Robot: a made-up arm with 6 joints. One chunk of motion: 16 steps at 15 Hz.
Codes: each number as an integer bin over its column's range. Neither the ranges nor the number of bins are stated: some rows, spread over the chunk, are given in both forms.
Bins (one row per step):
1: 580 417 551 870 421 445
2: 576 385 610 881 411 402
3: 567 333 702 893 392 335
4: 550 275 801 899 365 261
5: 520 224 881 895 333 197
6: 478 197 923 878 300 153
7: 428 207 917 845 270 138
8: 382 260 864 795 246 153
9: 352 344 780 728 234 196
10: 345 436 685 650 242 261
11: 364 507 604 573 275 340
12: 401 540 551 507 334 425
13: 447 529 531 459 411 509
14: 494 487 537 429 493 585
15: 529 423 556 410 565 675
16: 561 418 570 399 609 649
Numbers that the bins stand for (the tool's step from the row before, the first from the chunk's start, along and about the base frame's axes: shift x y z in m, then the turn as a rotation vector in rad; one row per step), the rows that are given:
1: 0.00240 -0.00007 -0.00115 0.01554 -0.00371 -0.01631
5: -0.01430 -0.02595 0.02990 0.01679 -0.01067 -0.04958
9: -0.06105 -0.00986 0.02039 0.00844 -0.01850 -0.04971
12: -0.04741 0.01643 -0.00115 -0.00262 -0.01059 -0.01899
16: -0.00289 0.00007 0.00063 -0.00803 0.01116 0.01105
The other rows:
2: 0.00129 -0.00436 0.00440 0.01609 -0.00450 -0.02208
3: -0.00122 -0.01133 0.01305 0.01669 -0.00600 -0.03107
4: -0.00595 -0.01911 0.02237 0.01699 -0.00814 -0.04099
6: -0.02598 -0.02958 0.03385 0.01594 -0.01328 -0.05548
7: -0.03990 -0.02823 0.03328 0.01429 -0.01565 -0.05749
8: -0.05270 -0.02113 0.02830 0.01179 -0.01755 -0.05548
10: -0.06299 0.00248 0.01145 0.00453 -0.01786 -0.04099
11: -0.05771 0.01201 0.00383 0.00068 -0.01525 -0.03039
13: -0.03461 0.01496 -0.00304 -0.00503 -0.00450 -0.00773
14: -0.02153 0.00932 -0.00247 -0.00653 0.00199 0.00247
15: -0.01179 0.00074 -0.00068 -0.00748 0.00768 0.01454

